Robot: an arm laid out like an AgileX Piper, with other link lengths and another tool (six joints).
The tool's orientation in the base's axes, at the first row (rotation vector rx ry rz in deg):
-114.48 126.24 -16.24
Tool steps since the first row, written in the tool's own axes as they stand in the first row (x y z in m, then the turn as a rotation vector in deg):
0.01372 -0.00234 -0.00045 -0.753 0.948 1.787
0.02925 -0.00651 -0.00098 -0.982 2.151 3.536
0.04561 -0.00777 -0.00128 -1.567 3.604 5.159
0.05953 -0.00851 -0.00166 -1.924 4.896 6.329
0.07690 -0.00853 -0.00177 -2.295 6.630 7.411
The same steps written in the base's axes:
0.00079 -0.01385 0.00118 -0.414 0.772 -1.973
0.00316 -0.02967 0.00291 -1.135 1.047 -3.963
0.00268 -0.04606 0.00372 -2.093 1.705 -5.897
0.00193 -0.05996 0.00445 -3.025 2.138 -7.349
0.00020 -0.07724 0.00479 -4.405 2.628 -8.822

